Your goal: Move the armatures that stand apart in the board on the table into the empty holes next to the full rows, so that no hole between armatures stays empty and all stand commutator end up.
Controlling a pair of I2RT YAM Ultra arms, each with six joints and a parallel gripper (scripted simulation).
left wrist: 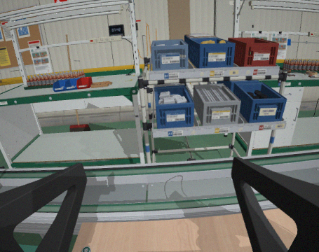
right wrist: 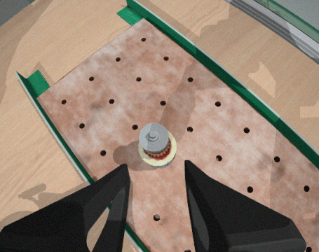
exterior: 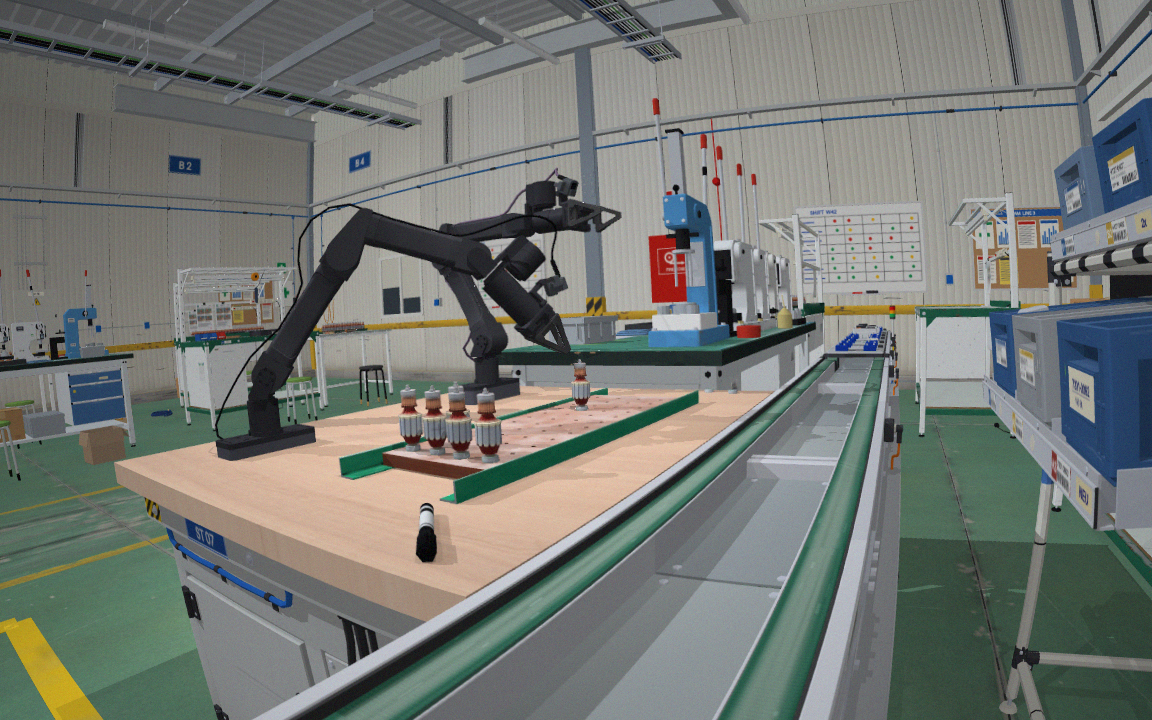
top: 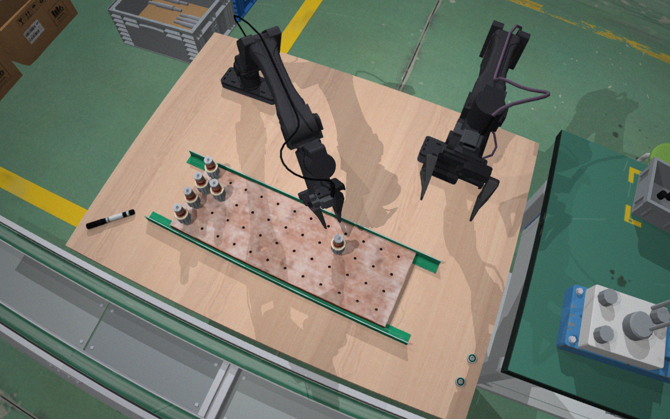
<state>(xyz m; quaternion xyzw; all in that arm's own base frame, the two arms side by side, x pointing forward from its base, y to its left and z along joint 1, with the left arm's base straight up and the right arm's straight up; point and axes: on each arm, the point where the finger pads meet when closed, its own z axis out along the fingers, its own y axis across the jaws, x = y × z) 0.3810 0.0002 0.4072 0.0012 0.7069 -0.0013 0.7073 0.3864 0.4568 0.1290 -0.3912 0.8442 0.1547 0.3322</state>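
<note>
Right now the board is 4 cm ahead of my right hand, 10 cm to the right of it and 14 cm below it. Also, from my right hand: marker: 21 cm ahead, 61 cm to the right, 14 cm below.
</note>
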